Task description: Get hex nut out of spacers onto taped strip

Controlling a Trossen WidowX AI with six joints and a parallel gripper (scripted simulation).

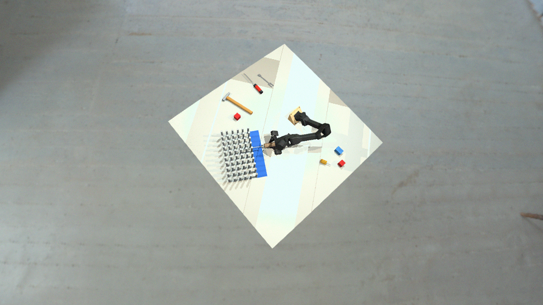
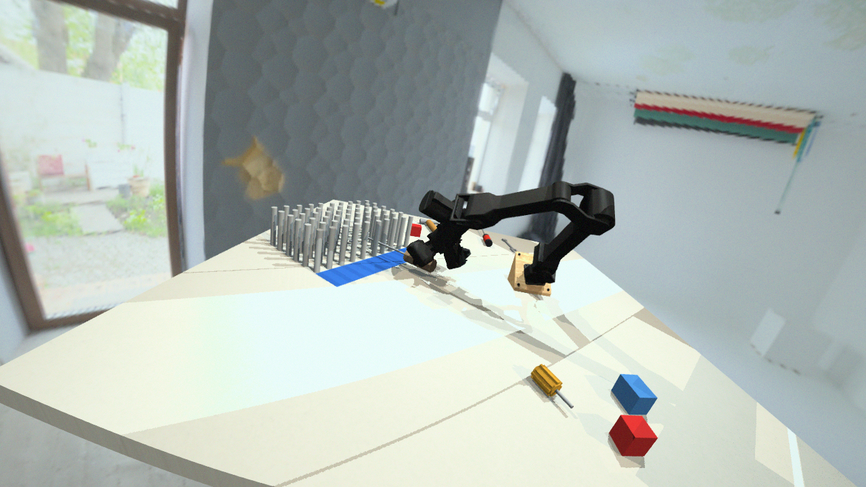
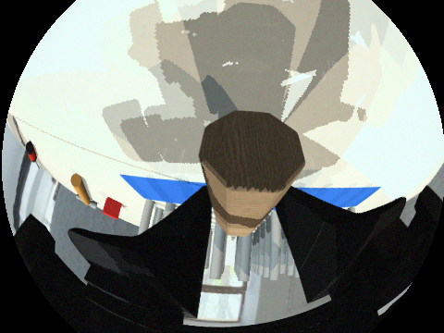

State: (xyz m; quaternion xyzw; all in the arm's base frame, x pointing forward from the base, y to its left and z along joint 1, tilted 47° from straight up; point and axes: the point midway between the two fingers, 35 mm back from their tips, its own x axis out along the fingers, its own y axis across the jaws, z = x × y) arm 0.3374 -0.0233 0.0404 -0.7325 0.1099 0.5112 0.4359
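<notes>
My gripper tip is 110 mm short of the blue taped strip, 30 mm to the left of it and 30 mm above it. Also, from my gripper tip: hook tool 80 mm ahead, 60 mm to the right; yellow-handled screwdriver 210 mm behind, 420 mm to the left, 20 mm below; blue cube 370 mm behind, 450 mm to the left, 10 mm below.
</notes>
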